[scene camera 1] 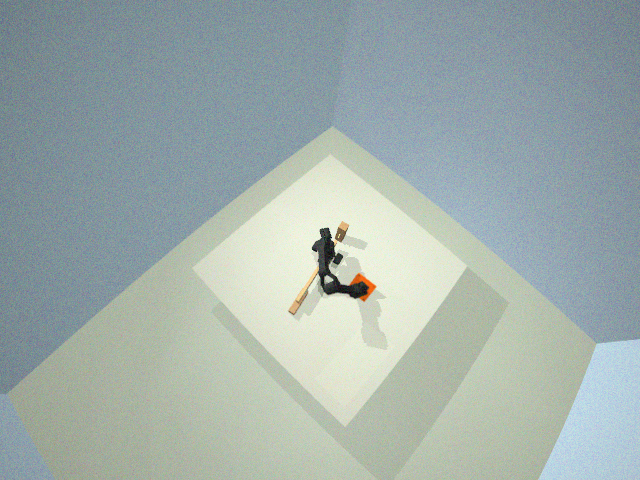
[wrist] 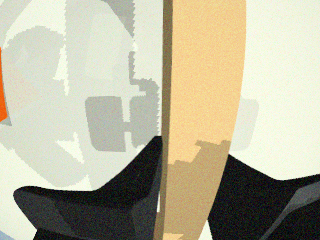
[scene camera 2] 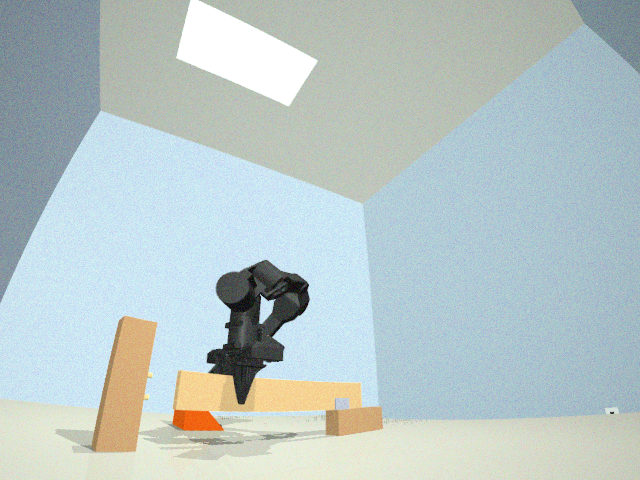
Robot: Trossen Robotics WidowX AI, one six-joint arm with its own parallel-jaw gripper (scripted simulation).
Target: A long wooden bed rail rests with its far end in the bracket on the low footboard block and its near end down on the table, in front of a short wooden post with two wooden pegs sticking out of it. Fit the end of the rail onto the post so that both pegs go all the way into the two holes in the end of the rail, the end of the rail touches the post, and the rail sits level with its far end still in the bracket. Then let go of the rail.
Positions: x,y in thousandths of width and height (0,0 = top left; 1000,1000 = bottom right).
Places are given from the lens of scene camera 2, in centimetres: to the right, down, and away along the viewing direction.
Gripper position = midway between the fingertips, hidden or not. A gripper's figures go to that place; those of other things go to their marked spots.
my gripper (scene camera 2: 373,843): -14, 29, 48
wooden rail (scene camera 2: 304,816): -20, 24, 43
wooden post (scene camera 2: 184,889): -27, 25, 33
